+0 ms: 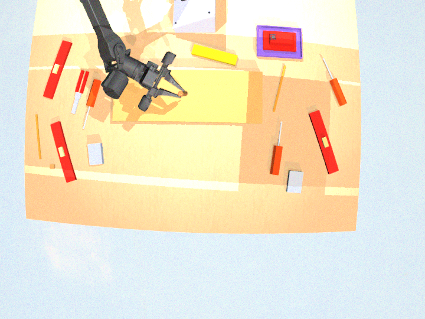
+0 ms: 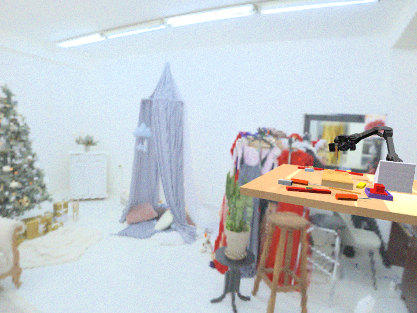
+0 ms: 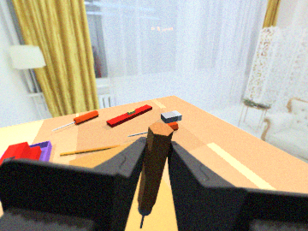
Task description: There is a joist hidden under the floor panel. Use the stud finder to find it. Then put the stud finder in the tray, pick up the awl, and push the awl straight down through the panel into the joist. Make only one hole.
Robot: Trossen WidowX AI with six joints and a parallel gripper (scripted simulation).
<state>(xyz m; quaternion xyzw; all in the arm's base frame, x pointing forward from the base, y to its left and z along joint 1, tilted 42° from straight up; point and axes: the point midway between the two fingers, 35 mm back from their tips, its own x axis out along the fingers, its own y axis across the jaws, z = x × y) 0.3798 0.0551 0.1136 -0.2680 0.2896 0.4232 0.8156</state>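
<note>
Right now my gripper tip is 1 cm past the awl and 6 cm above it. The rest, counted from my gripper tip: red stud finder (22 cm behind, 31 cm to the left, 18 cm below); then yellow block (17 cm behind, 9 cm to the left, 22 cm below); then purple tray (22 cm behind, 33 cm to the left, 21 cm below).
</note>
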